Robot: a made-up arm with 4 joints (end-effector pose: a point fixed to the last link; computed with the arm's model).
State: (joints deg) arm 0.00 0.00 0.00 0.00
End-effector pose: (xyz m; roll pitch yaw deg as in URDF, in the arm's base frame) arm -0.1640 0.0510 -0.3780 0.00 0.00 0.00
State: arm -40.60 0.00 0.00 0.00
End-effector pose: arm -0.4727 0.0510 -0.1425 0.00 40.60 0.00
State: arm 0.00 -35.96 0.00 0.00
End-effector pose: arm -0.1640 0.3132 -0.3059 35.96 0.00 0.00
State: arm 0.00 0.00 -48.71 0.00
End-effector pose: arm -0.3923 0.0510 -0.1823 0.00 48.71 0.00
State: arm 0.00 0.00 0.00 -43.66
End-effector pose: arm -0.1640 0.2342 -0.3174 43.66 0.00 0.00
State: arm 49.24 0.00 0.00 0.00
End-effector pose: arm 0.2982 0.0510 -0.3165 0.00 -49.24 0.00
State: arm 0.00 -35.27 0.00 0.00
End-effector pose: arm -0.1640 0.3087 -0.3088 35.27 0.00 0.00
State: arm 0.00 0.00 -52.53 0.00
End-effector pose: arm -0.4018 0.0510 -0.1600 0.00 52.53 0.00
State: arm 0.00 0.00 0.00 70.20
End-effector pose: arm -0.1640 -0.1821 -0.1917 -70.20 0.00 0.00
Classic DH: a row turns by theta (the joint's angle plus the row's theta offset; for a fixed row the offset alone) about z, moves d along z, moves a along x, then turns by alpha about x. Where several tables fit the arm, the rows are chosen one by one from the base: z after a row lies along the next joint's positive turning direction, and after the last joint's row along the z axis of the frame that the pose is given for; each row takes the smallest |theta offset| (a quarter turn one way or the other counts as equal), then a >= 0, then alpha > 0; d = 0 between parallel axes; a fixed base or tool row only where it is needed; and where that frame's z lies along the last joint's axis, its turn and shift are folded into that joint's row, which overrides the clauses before.
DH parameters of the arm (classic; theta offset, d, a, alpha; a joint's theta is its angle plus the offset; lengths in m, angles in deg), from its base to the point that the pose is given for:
base (fixed): 0 0.157 0 90
joint 1: -90 -0.071 0.095 90
joint 2: 0 0.062 0.09 -90
joint 3: 0 0.004 0.091 90
joint 4: 90 0.102 0.016 -90
tool (fixed): 90 -0.259 0 0

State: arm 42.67 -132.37 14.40 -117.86
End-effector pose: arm -0.2188 -0.0118 0.1513 -102.09 -32.23 -12.54
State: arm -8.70 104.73 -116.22 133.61
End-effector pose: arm 0.0849 0.0759 0.2354 134.91 -17.00 -114.87
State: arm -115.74 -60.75 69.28 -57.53
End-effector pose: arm -0.0996 0.4086 0.0610 31.25 31.14 -72.45
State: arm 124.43 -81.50 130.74 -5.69
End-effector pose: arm -0.0865 0.0112 0.4251 -129.88 36.99 -69.74
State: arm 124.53 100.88 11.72 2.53
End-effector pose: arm 0.0341 -0.3674 0.0700 93.88 -55.93 159.14
